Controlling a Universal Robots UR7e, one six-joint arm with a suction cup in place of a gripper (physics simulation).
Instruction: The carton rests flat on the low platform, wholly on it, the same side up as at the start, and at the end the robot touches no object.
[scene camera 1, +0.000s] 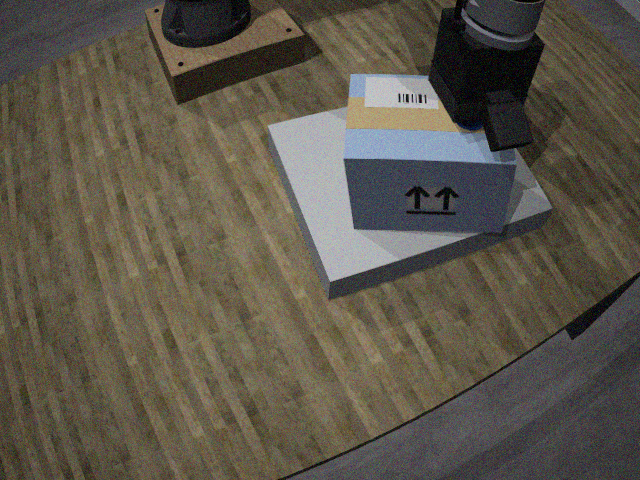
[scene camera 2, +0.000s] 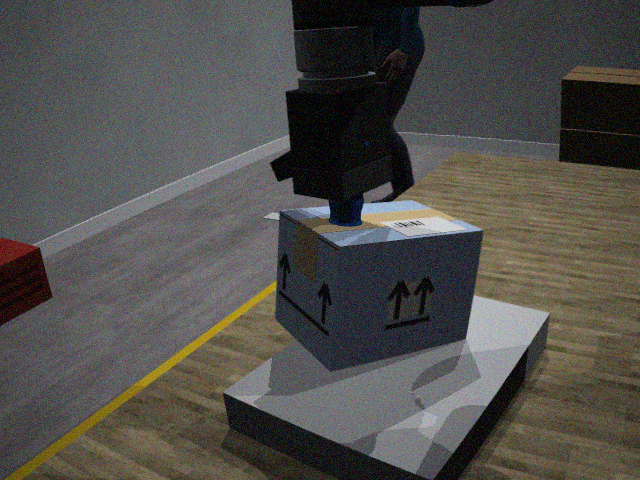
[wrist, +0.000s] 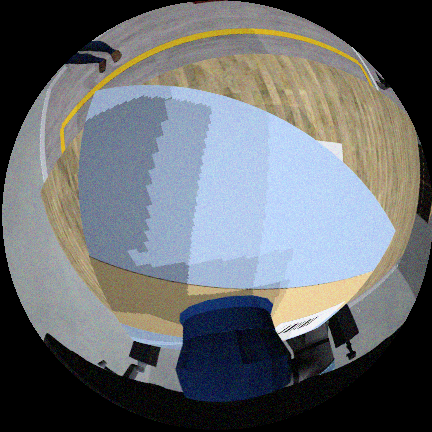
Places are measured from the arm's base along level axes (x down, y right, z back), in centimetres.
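Pixels of known places: hand at its tool point: (scene camera 1: 466, 125) (scene camera 2: 346, 231) (wrist: 230, 295); arm's base at its link origin: (scene camera 1: 205, 20).
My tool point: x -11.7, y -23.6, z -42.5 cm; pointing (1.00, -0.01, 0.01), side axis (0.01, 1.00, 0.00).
Ahead of a thing's pixels: the offset from my tool point to its top centre.
The pale blue carton @[dx -1.9, dy +2.8, dz +1.5 cm] (scene camera 1: 429, 196) (scene camera 2: 403, 289) (wrist: 235, 200), with tan tape and a barcode label on top, is upright with its arrows pointing up. It is over the low white platform @[dx +13.6, dy +1.7, dz +5.7 cm] (scene camera 1: 305, 180) (scene camera 2: 516, 325) (wrist: 332, 149), turned relative to it. Its bottom right corner in scene camera 1 reaches past the platform's front edge; scene camera 2 also shows its left bottom corner beyond the edge. Its underside is close to the platform top; whether it touches cannot be told. My suction gripper (scene camera 1: 469, 125) (scene camera 2: 346, 214) (wrist: 227, 310) is on the carton's top, on the tape near one end, and holds it.
The robot's base plate (scene camera 1: 232, 56) is at the upper left in scene camera 1. A person (scene camera 2: 408, 46) (wrist: 102, 47) stands behind the arm. Brown boxes (scene camera 2: 599, 113), a red crate (scene camera 2: 20, 279) and a yellow floor line (scene camera 2: 196, 343) (wrist: 250, 31) lie farther off.
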